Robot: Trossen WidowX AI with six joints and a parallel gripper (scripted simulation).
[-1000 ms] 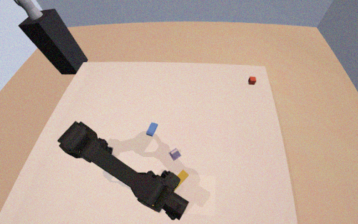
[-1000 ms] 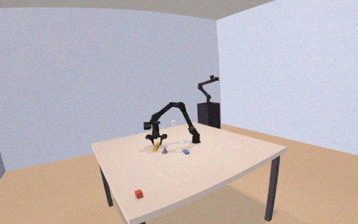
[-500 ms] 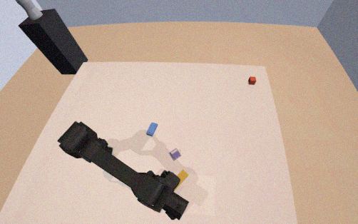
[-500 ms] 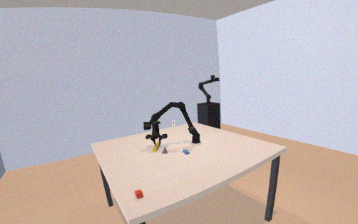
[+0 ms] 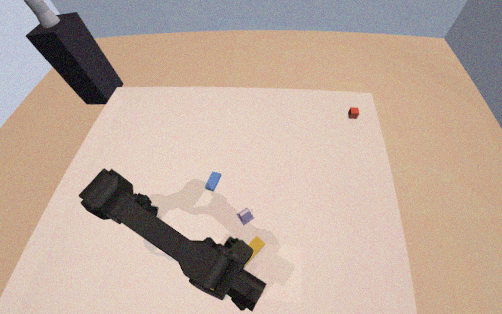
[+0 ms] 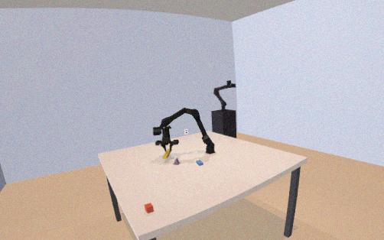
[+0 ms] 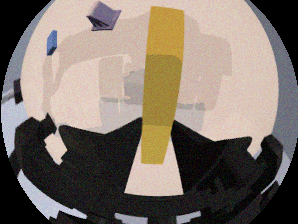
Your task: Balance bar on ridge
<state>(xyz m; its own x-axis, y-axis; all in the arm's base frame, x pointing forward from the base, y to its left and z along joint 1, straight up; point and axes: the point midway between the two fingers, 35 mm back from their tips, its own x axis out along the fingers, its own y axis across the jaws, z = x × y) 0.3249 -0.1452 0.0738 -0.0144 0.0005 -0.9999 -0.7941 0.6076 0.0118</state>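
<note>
Now: the yellow bar 20 mm to the left of my gripper tip and 20 mm ahead of it. Also, from my gripper tip: blue block 290 mm to the left, 110 mm behind, 30 mm below; then red cube 650 mm to the left, 420 mm ahead, 20 mm below.
</note>
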